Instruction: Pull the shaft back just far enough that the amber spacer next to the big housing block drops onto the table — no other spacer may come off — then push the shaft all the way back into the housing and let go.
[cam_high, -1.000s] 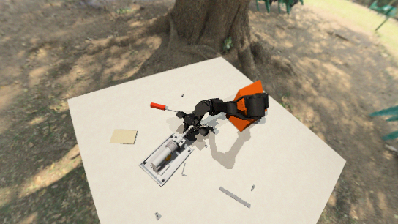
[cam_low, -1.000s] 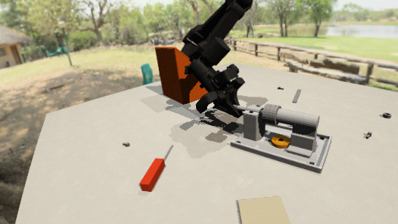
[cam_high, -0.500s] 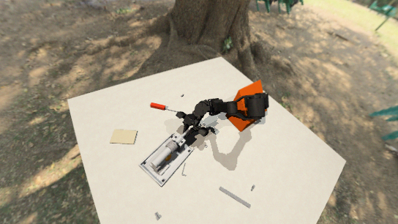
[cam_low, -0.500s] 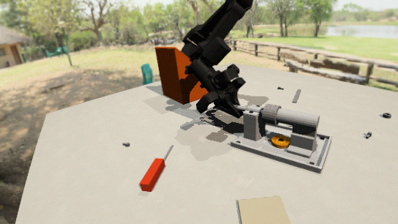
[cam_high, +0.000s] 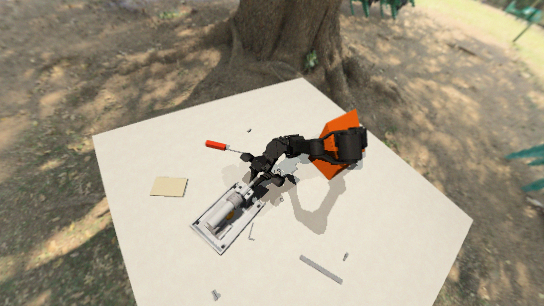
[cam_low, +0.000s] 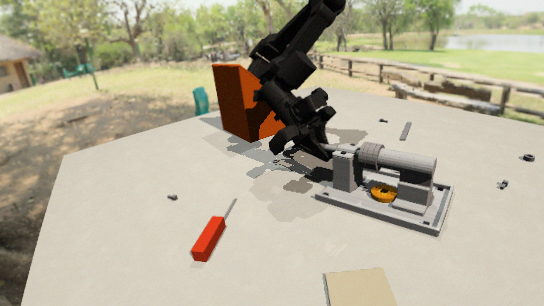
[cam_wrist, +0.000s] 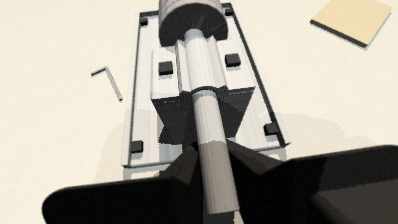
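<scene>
Now: the grey shaft 3 cm ahead of my gripper tip, 2 cm to the left of it and 3 cm above it. The rest, counted from my gripper tip: grey spacer: 8 cm ahead, 4 cm to the left, 3 cm above; then amber spacer: 11 cm ahead, 4 cm to the left, 4 cm below; then allen key: 6 cm ahead, 15 cm to the left, 5 cm below.
</scene>
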